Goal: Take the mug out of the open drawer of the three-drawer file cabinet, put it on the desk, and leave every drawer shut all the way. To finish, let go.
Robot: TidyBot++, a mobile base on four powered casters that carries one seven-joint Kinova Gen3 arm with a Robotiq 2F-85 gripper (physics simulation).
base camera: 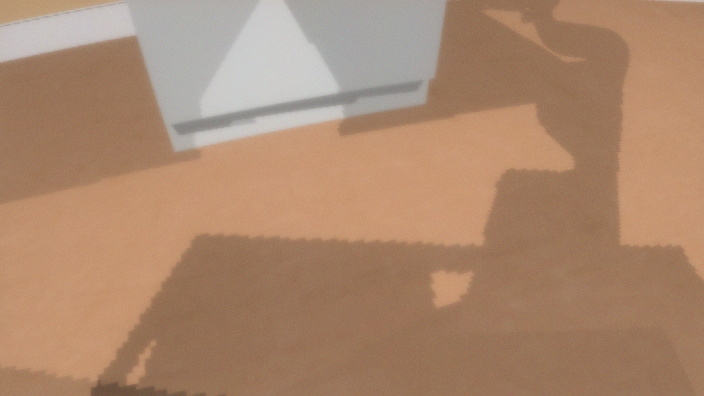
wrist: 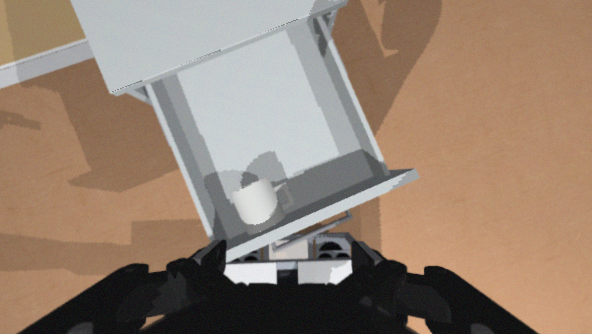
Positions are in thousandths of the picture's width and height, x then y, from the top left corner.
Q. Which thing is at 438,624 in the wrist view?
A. A mug.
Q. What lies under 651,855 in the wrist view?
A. My gripper.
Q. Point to a grey drawer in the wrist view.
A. At 479,322
